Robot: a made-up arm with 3 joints. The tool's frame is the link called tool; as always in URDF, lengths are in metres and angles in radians.
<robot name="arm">
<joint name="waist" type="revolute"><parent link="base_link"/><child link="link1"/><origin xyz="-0.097 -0.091 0.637" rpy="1.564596 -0.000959 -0.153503"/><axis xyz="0 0 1"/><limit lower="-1.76" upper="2.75"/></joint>
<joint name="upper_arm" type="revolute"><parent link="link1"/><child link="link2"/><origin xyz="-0.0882 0.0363 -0.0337" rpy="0.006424 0.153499 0.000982"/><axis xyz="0 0 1"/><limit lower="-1.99" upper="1.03"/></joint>
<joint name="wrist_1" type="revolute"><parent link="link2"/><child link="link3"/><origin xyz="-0.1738 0.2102 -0.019" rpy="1.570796 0 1.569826"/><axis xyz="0 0 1"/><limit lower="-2.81" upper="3.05"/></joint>
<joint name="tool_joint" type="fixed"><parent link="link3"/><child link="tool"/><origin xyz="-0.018 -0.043 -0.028" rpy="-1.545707 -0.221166 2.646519"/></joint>
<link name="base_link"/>
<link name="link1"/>
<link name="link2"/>
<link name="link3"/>
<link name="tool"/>
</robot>
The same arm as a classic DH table. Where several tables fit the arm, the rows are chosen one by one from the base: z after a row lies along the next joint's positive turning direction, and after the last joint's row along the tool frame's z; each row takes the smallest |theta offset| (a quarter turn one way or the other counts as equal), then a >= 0, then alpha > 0; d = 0 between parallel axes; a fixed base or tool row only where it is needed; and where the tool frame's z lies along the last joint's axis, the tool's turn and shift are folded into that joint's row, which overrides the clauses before.
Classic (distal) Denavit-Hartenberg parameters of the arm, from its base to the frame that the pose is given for. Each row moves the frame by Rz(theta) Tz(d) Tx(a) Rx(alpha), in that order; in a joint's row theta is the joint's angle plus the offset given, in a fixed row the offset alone. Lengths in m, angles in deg.
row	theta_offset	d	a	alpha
base (fixed)	-8.8	0.6364	-0.0819	89.64
waist	87.71	0.6498	0.0327	8.8
upper_arm	2.32	-0.6046	0.21	90
wrist_1	-28.05	-0.2031	0.0043	88.6
tool (fixed)	167.32	0.0464	0	0
Joint limits (deg, base to tool): -100.84..157.56 -114.02..59.01 -161..174.75

